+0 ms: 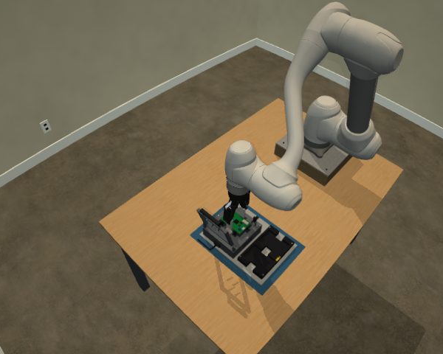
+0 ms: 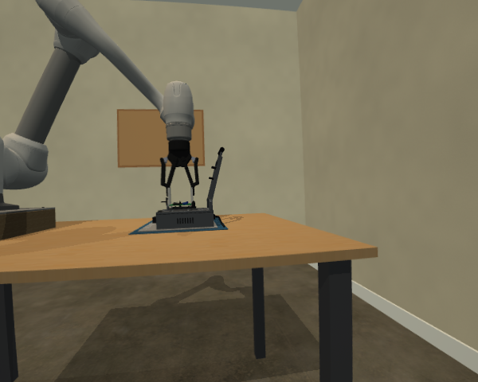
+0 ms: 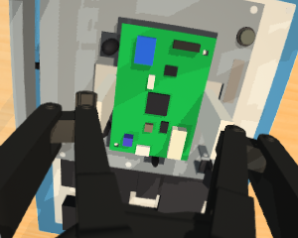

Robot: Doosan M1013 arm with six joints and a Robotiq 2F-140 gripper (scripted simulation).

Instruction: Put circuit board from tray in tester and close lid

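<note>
The green circuit board is 2 cm below my hand. From my hand the other things lie so: tester 4 cm to the left, 3 cm ahead, 1 cm above; then latch hook 6 cm to the left, 6 cm behind, 1 cm below; then tester lid 13 cm ahead, 8 cm above.
</note>
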